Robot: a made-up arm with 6 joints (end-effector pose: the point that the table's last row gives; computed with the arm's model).
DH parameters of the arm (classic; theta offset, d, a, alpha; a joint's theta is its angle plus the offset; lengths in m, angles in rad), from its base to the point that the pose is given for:
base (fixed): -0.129 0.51 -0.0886 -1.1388
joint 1: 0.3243 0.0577 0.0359 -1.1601
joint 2: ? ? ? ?
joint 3: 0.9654 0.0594 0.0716 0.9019
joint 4: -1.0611 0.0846 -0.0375 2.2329
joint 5: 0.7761 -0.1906 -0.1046 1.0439
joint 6: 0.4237 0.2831 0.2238 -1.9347
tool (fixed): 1.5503 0.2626 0 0
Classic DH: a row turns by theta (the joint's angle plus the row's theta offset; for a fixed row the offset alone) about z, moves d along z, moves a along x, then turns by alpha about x.
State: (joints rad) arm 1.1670 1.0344 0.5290 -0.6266 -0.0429 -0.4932
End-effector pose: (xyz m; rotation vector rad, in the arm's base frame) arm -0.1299 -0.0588 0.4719 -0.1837 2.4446 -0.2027
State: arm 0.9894 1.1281 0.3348 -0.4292 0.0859 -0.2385
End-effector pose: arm -0.0785 -0.0070 0.4554 -0.4201 2.2188 0.0000
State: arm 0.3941 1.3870 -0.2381 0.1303 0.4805 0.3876
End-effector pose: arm -0.0497 0.1698 0.4856 -1.1703 1.4535 0.2392
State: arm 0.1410 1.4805 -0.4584 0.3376 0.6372 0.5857
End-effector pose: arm -0.0885 0.2239 0.4794 -1.4578 1.1560 0.2167
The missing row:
joint 2: 1.101 0.0263 0.0429 1.3682
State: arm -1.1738 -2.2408 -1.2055 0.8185 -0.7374 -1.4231
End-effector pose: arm -0.1072 0.4196 0.7673 -0.8397 -0.6424 2.9517
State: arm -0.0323 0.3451 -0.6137 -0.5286 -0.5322 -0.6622
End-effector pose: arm -0.0643 -0.0635 0.4870 -0.2897 0.3561 -0.4513
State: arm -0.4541 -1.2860 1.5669 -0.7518 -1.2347 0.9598
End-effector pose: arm -0.1405 0.3225 0.8403 -0.7198 0.3366 0.5417
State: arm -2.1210 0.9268 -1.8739 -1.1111 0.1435 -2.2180
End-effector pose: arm -0.5059 0.1175 0.4947 0.2413 -0.5880 -1.7330
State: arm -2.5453 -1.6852 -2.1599 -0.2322 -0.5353 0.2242
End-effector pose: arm -0.0282 0.1418 0.7051 -0.0142 1.0878 0.5182
